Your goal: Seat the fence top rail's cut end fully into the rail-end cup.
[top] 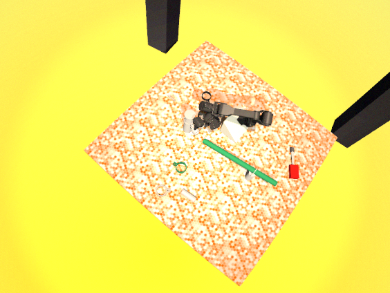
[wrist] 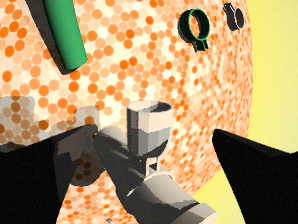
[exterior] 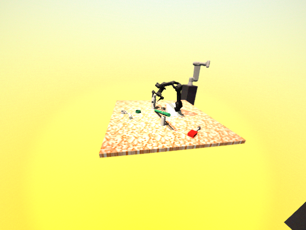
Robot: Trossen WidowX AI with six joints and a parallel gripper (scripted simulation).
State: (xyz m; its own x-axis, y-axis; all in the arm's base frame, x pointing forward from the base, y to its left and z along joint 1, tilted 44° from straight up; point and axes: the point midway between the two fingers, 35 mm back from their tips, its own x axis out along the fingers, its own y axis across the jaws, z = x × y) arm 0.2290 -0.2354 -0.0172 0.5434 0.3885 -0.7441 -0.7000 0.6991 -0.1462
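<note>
The rail-end cup is 3 cm to the right of my gripper tip, 3 cm below it and 1 cm ahead of it. The rest, counted from my gripper tip: short line post 42 cm to the left, 5 cm below, 5 cm ahead; then short white tube 36 cm ahead, 15 cm to the left, 14 cm below; then red-handled tool 65 cm to the left, 22 cm behind, 14 cm below.
</note>
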